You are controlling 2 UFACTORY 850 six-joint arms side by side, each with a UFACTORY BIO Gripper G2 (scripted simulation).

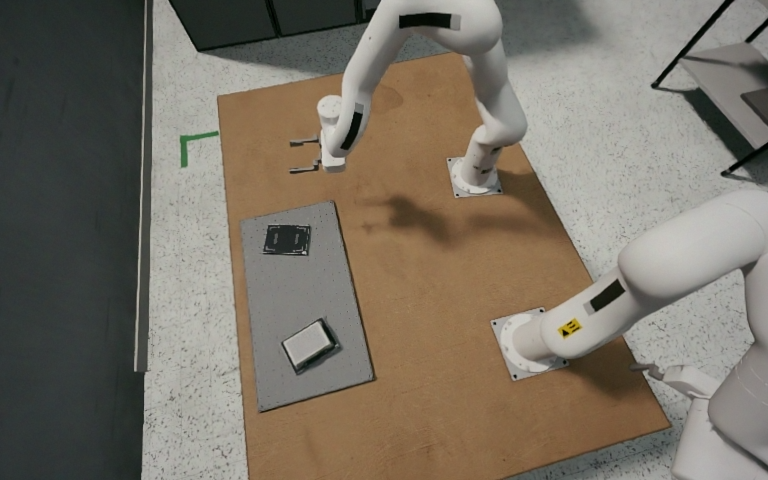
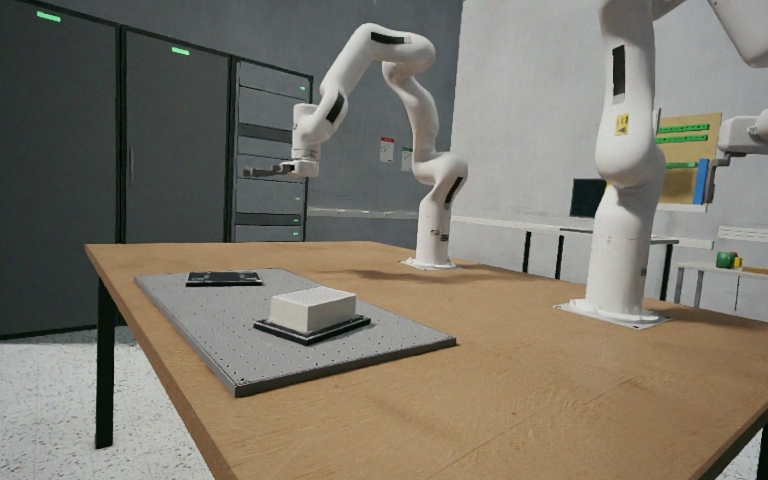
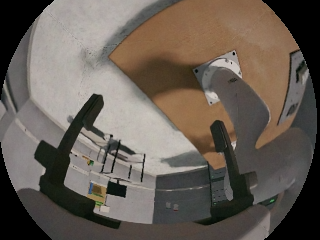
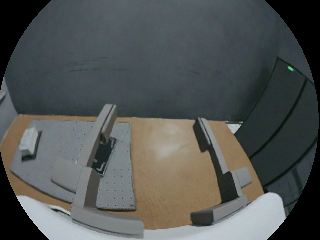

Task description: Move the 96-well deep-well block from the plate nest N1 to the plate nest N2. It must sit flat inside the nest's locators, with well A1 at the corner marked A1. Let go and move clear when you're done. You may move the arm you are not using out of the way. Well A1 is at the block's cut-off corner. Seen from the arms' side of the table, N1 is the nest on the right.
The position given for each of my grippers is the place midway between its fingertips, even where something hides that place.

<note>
I see my left gripper (image 2: 749, 205), my right gripper (image 1: 289, 157), a white deep-well block (image 2: 318, 308) and a grey perforated board (image 1: 286, 293).
The white deep-well block shows as well in image 1 (image 1: 308, 343). The grey perforated board also shows in image 4 (image 4: 59, 138).
</note>
